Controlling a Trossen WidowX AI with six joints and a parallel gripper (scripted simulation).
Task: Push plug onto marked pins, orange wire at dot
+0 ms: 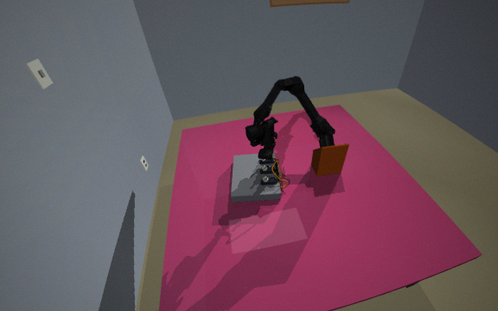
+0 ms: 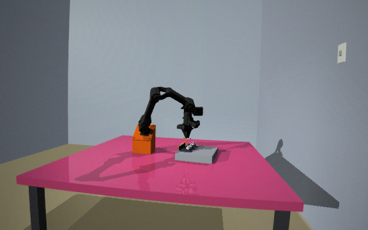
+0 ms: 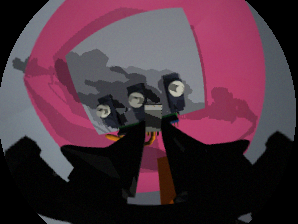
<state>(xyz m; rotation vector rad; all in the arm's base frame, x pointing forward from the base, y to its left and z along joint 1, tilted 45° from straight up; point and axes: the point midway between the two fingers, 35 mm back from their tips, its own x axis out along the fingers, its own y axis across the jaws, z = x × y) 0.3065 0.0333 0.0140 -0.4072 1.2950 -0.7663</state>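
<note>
Now: the blue band 50 mm below my gripper tip, 40 mm to the right of it and 40 mm behind it. Round my gripper tip: grey printed holder (120 mm ahead, 100 mm below, 20 mm to the left).
</note>
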